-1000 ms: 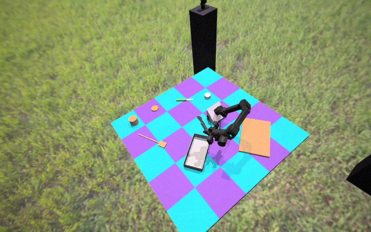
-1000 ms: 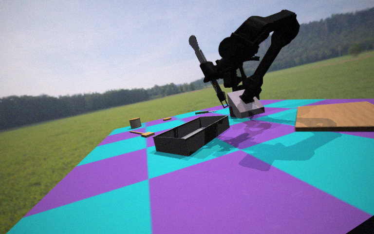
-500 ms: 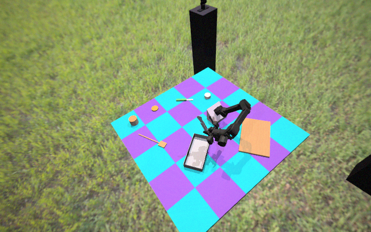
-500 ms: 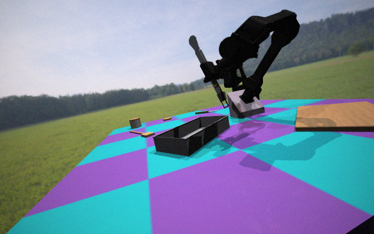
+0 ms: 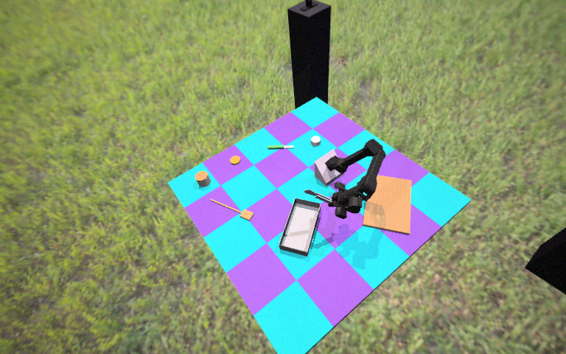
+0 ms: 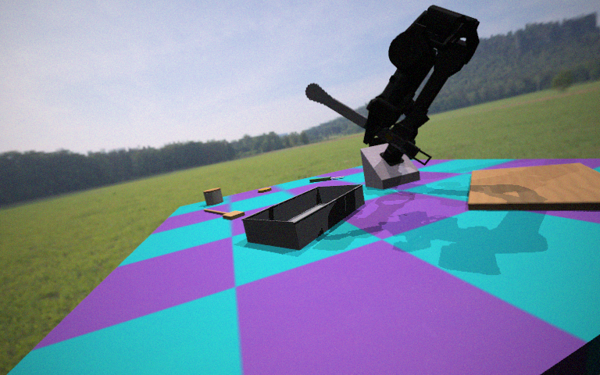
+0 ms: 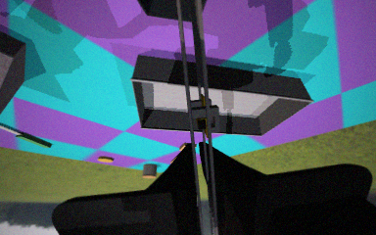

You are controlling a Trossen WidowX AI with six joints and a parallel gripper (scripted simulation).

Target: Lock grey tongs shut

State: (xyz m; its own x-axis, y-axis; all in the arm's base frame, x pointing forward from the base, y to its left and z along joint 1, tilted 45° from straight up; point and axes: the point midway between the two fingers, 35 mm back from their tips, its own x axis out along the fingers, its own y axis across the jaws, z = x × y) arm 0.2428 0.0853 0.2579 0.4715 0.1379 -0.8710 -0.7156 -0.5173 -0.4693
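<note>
The wooden board lies 330 mm behind my gripper tip, 160 mm below it and 150 mm to the left of it. The rest, counted from my gripper tip: orange disc: 760 mm to the right, 160 mm below, 110 mm ahead; then roasting tin: 140 mm below, 140 mm ahead, 70 mm to the right; then white disc: 490 mm to the right, 390 mm behind, 150 mm below.
</note>
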